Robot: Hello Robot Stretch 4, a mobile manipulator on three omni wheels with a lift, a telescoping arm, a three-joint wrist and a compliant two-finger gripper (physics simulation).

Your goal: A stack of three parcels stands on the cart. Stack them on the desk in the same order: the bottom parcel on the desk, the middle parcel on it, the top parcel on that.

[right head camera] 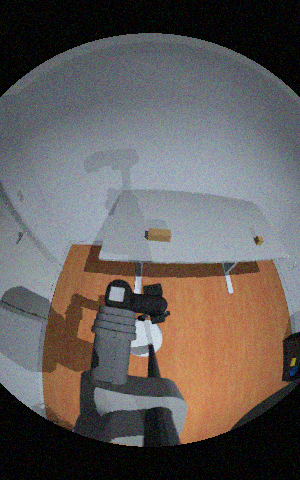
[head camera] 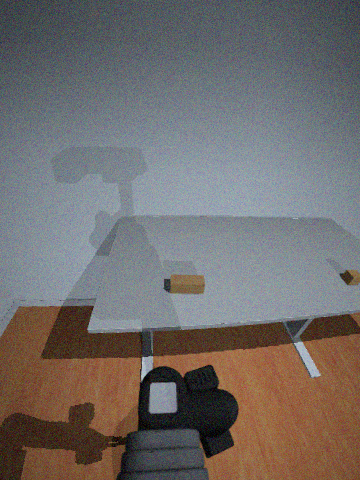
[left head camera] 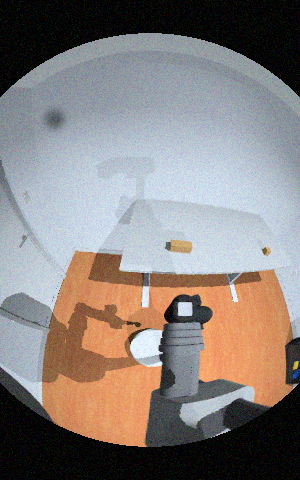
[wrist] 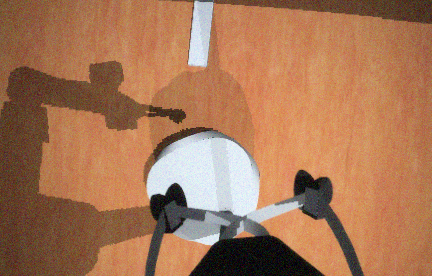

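Pixels of known places: gripper, fingertip midpoint: (wrist: 239, 192); robot's base, link origin: (right head camera: 142, 336) (left head camera: 150, 346) (wrist: 207, 180).
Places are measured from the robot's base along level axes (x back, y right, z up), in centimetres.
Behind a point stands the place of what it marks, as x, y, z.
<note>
The desk (head camera: 260, 250) {-86.1, 50.4, 92.3} (left head camera: 220, 227) {-87.4, 47.2, 92.3} (right head camera: 205, 215) {-86.7, 45.3, 92.3} is a pale table against the wall. A long tan parcel (head camera: 187, 284) {-58.9, 8.9, 97.3} (left head camera: 180, 246) {-59.0, 8.5, 97.1} (right head camera: 159, 235) {-58.6, 9.3, 97.1} lies on its left half, near the front, with a dark shaded left end. A small tan box (head camera: 353, 277) {-60.8, 84.2, 97.0} (left head camera: 267, 251) {-60.6, 85.3, 96.6} (right head camera: 258, 240) {-61.0, 84.4, 96.3} sits near the desk's right end. My gripper (wrist: 239, 192) {-16.6, 8.8, 84.3} is open and empty; in the wrist view it hangs over the floor and a round white stool-like top, in front of the desk. The cart and a stack of three do not show in these views.
The round white object (left head camera: 146, 346) {-0.8, -4.8, 18.7} (right head camera: 150, 336) {-1.9, 8.9, 18.7} (wrist: 200, 175) {-5.2, -1.5, 18.7} stands on the floor below the gripper. Desk legs (head camera: 306, 358) (wrist: 200, 40) reach forward on the floor. A dark container (left head camera: 292, 352) (right head camera: 290, 347) {65.6, 226.5, 7.3} with yellow and blue things is at the right edge. A grey rounded object (left head camera: 22, 320) {14.2, -128.1, 46.6} is at left.
</note>
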